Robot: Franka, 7 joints.
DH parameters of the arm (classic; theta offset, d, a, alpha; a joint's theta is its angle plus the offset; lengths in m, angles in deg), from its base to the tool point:
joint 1: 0 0.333 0 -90
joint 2: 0 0 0 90
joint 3: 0 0.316 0.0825 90
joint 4: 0 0 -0.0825 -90
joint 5: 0 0.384 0 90
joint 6: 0 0 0.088 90
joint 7: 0 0.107 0 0
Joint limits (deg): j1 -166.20..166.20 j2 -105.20..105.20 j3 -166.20..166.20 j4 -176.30..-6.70 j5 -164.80..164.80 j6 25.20..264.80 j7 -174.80..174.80
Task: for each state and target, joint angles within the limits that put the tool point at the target. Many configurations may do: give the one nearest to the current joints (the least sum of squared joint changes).
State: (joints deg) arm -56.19 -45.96 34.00 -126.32 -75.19 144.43 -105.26
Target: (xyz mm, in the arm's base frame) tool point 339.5 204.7 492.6
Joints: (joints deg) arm -27.32 -58.30 50.98 -150.31 -76.94 150.07 -105.26
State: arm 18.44 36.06 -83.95 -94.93 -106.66 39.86 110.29
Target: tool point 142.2 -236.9 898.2
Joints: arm 23.17 36.48 -120.72 -81.70 -104.57 27.20 110.29
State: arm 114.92 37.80 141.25 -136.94 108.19 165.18 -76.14
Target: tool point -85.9 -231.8 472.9
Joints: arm 107.94 73.02 160.97 -165.98 121.71 185.09 -76.14
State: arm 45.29 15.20 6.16 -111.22 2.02 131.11 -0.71
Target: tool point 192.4 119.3 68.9
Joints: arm 37.64 26.24 -4.17 -155.40 0.20 116.88 -0.71
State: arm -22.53 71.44 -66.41 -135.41 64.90 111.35 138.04
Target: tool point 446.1 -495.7 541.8
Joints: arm 15.86 54.40 -94.50 -92.05 67.65 118.48 138.04
